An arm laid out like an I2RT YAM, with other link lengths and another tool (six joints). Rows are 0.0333 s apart.
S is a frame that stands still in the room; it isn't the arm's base.
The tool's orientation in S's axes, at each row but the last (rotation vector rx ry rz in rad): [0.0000, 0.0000, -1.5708]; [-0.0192, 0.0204, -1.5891]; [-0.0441, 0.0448, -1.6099]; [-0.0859, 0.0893, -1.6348]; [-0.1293, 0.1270, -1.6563]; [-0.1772, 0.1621, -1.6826]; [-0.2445, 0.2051, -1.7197]
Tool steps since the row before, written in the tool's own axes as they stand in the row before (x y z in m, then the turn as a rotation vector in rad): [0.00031, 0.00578, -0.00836, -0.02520, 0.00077, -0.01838]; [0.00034, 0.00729, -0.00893, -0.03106, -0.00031, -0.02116]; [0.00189, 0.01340, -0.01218, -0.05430, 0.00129, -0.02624]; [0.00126, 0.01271, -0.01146, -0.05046, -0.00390, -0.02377]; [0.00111, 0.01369, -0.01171, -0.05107, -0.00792, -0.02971]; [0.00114, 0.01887, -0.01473, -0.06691, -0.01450, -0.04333]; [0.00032, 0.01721, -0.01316, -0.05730, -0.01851, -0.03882]
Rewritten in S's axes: [0.00578, -0.00031, -0.00836, 0.00077, 0.02520, -0.01838]; [0.00706, -0.00047, -0.00911, -0.00027, 0.03108, -0.02113]; [0.01261, -0.00240, -0.01291, 0.00196, 0.05425, -0.02631]; [0.01126, -0.00202, -0.01279, -0.00317, 0.05074, -0.02327]; [0.01148, -0.00226, -0.01374, -0.00802, 0.05174, -0.02850]; [0.01507, -0.00332, -0.01833, -0.01544, 0.06829, -0.04077]; [0.01262, -0.00311, -0.01733, -0.01947, 0.05946, -0.03490]
